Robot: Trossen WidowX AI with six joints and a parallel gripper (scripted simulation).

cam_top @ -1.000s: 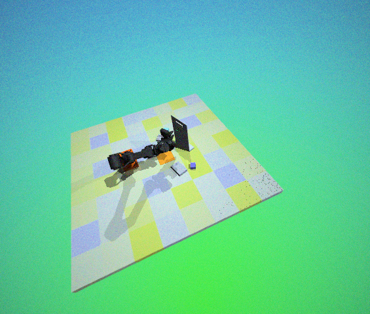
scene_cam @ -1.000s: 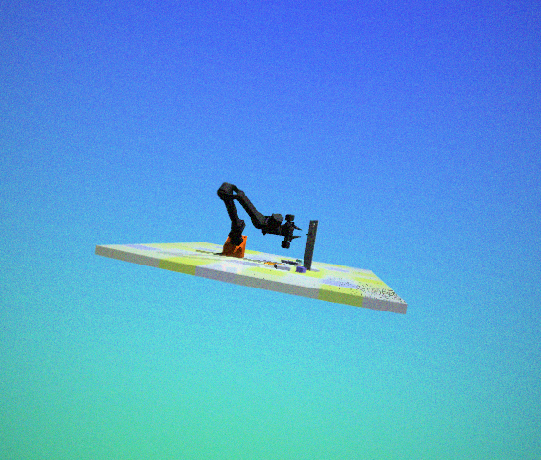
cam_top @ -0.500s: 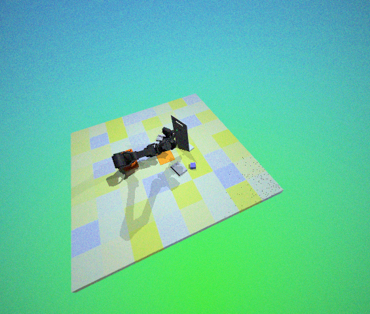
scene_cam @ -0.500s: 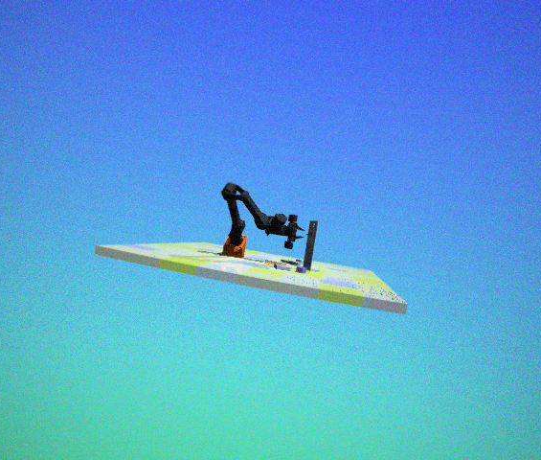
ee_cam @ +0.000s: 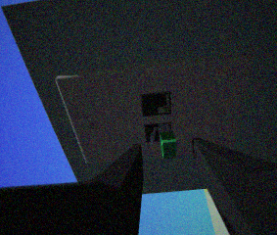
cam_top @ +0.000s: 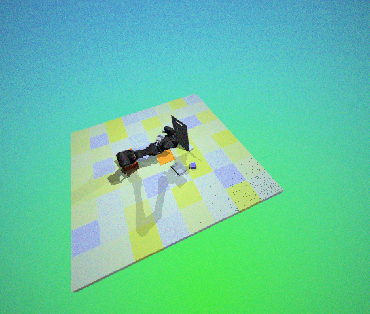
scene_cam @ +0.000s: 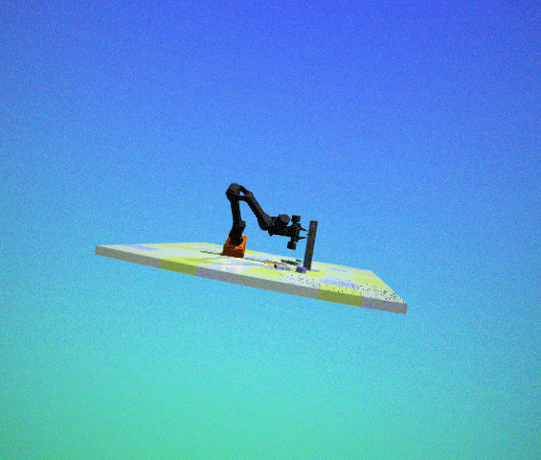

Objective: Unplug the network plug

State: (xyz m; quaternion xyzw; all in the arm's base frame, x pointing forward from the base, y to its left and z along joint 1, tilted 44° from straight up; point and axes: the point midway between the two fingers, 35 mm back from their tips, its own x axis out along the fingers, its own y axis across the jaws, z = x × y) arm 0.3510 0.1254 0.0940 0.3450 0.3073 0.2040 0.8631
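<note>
My gripper tip is 1 cm to the right of the network plug and 1 cm short of it. Round my gripper tip: small purple cube: 21 cm to the right, 18 cm below, 5 cm ahead; orange marked square: 19 cm below, 13 cm behind, 5 cm to the right; grey upright panel: 7 cm below, 3 cm ahead, 1 cm to the left.
</note>
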